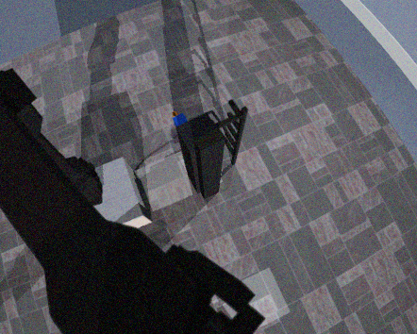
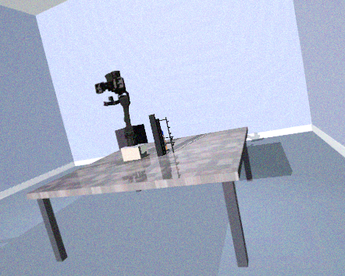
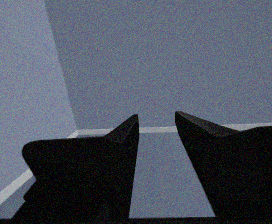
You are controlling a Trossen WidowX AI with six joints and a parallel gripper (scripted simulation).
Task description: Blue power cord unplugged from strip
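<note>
The blue plug lies 20 mm behind my gripper tip, 510 mm to the left of it and 380 mm below it.
</note>
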